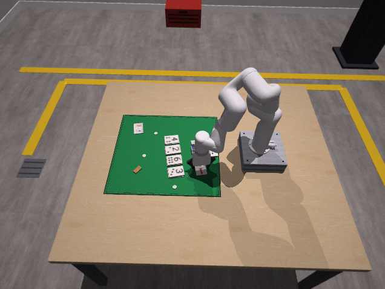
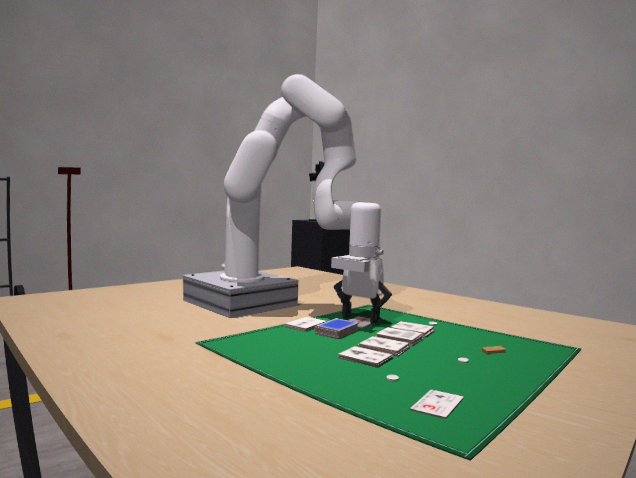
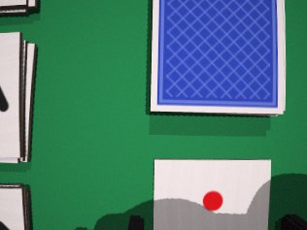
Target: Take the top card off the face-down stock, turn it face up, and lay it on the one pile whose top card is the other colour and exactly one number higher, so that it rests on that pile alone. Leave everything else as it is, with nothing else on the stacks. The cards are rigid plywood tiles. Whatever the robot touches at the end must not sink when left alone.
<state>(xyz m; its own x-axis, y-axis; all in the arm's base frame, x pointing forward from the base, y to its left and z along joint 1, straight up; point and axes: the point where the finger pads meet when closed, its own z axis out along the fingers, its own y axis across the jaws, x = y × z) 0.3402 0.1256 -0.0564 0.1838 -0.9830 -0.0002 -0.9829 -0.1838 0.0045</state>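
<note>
Now: hand 21 cm short of the green mat, 12 cm to the left of it and 3 cm above it. Round my hand: brown block: 36 cm ahead, 2 cm to the left, 2 cm below.
</note>
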